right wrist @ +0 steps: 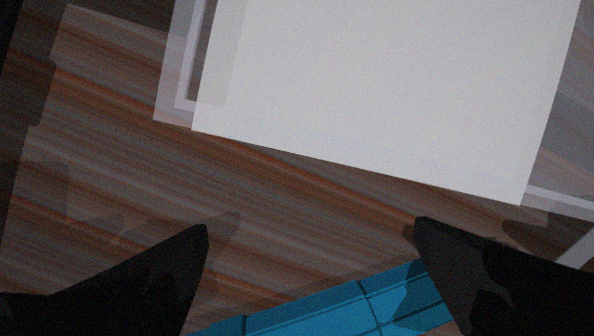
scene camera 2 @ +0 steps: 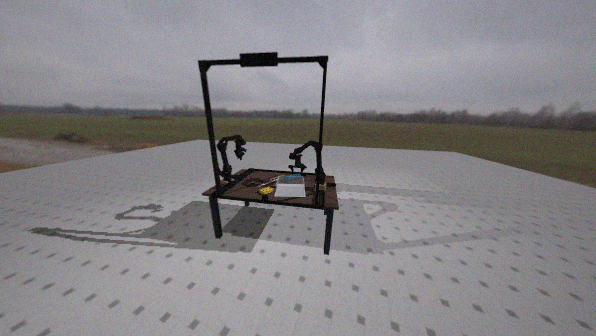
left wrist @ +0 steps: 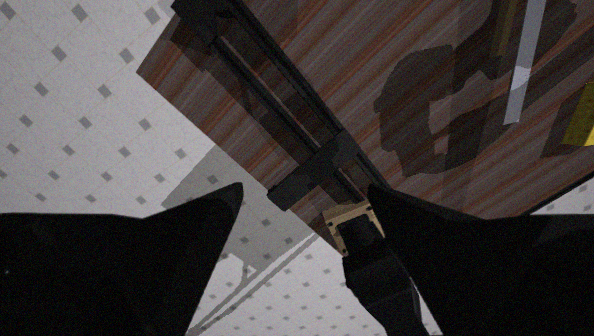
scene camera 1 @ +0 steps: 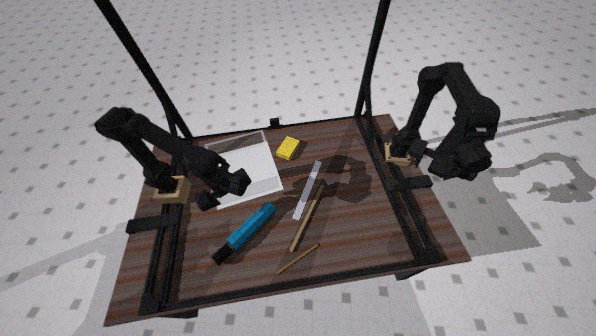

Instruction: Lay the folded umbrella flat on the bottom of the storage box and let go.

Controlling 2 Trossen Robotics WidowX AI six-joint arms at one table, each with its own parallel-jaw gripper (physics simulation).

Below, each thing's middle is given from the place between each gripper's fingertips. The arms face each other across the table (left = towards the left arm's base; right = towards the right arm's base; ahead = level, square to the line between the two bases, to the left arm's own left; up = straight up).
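Labels:
From my left hand, the grey flat strip (left wrist: 531,24) is 380 mm to the right, 140 mm behind and 200 mm below. Going by their middles, that strip is the nearest to my left hand of the things named here. The folded umbrella (scene camera 1: 239,237) is 650 mm to the right of my left hand, 10 mm ahead of it and 170 mm below it, and the storage box (scene camera 1: 250,151), again counted from my left hand, is 650 mm to the right, 280 mm behind and 150 mm below.
My right hand is 3 cm to the right of the folded umbrella, 12 cm short of it and 7 cm above it; going by their middles, the umbrella is the nearest to my right hand of the things named here. The storage box is 17 cm behind my right hand, 4 cm to the left of it and 5 cm below it, whereas the grey flat strip is 30 cm to the left of my right hand, 3 cm behind it and 10 cm below it.

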